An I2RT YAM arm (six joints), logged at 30 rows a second.
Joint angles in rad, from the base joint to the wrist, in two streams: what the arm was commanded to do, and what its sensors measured. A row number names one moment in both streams.
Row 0, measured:
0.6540 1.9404 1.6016 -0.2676 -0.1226 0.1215
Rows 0 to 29, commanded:
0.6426 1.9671 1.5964 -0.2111 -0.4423 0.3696
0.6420 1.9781 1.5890 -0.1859 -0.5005 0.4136
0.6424 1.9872 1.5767 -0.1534 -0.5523 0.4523
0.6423 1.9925 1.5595 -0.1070 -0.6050 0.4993
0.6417 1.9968 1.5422 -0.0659 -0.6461 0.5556
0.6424 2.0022 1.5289 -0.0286 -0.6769 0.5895
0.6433 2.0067 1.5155 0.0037 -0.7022 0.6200
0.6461 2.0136 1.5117 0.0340 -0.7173 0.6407
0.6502 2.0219 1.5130 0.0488 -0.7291 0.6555
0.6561 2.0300 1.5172 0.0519 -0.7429 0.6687
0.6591 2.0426 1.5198 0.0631 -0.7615 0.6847
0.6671 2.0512 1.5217 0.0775 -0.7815 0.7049
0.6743 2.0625 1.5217 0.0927 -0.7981 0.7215
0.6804 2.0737 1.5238 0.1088 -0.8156 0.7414
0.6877 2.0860 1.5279 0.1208 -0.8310 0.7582
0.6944 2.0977 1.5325 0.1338 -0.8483 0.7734
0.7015 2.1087 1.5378 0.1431 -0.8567 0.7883
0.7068 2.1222 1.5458 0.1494 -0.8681 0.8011
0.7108 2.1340 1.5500 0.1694 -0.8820 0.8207
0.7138 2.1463 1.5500 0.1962 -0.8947 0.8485
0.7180 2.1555 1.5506 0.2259 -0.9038 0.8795
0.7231 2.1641 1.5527 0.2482 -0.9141 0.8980
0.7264 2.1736 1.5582 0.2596 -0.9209 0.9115
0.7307 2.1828 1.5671 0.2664 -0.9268 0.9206
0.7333 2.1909 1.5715 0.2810 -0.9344 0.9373
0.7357 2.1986 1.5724 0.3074 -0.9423 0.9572
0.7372 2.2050 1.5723 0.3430 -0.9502 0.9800
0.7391 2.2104 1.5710 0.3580 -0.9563 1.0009
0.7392 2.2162 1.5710 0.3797 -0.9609 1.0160
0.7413 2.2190 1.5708 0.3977 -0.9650 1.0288
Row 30, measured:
0.7326 2.2021 1.5257 0.2615 -0.9169 0.9340
